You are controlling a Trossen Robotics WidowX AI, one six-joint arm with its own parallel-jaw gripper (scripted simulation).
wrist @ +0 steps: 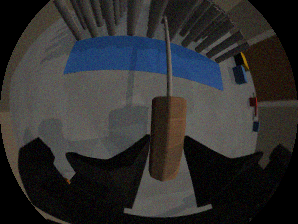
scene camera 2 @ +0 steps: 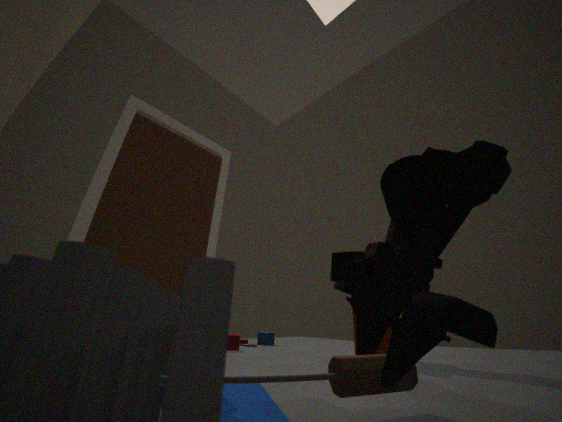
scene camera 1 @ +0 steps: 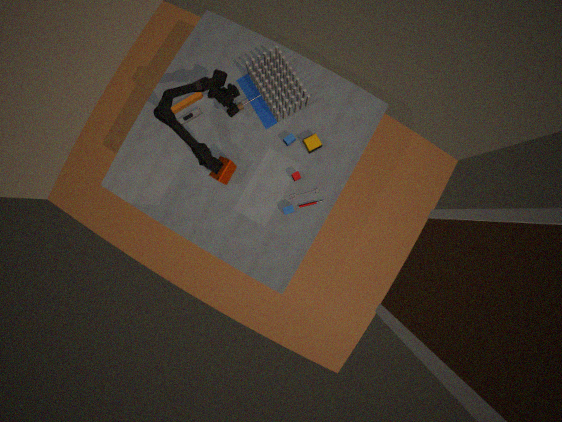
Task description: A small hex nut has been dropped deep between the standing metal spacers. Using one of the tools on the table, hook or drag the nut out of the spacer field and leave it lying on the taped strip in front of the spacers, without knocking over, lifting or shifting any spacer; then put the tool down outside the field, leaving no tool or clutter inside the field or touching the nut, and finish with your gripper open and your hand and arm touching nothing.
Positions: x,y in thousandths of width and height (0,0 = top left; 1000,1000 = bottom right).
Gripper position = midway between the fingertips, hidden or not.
My gripper (scene camera 2: 663,892) carries a hook tool (scene camera 2: 624,890). Further things: a blue taped strip (scene camera 1: 476,283).
The hook tool is seen too in the wrist view (wrist: 562,592). My gripper is seen too in the wrist view (wrist: 559,618). The blue taped strip is seen too in the wrist view (wrist: 451,239).
